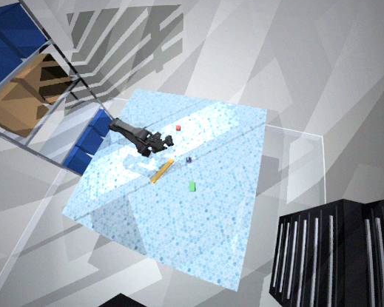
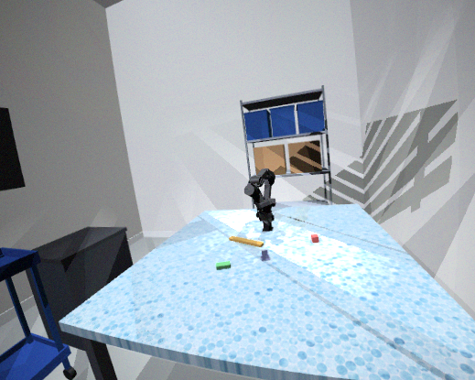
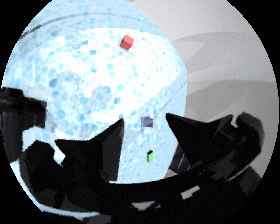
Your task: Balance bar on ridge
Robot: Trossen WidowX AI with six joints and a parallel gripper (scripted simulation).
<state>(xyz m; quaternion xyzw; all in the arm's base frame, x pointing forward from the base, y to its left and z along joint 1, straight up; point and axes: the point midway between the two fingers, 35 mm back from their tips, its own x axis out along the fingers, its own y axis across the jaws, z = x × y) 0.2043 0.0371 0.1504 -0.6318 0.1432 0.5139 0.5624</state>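
My gripper tip is 150 mm to the left of the bar, 110 mm above it and 30 mm past it. The rest, counted from my gripper tip: red block (220 mm to the left, 110 mm below, 40 mm behind); green block (210 mm ahead, 200 mm to the right, 110 mm below).
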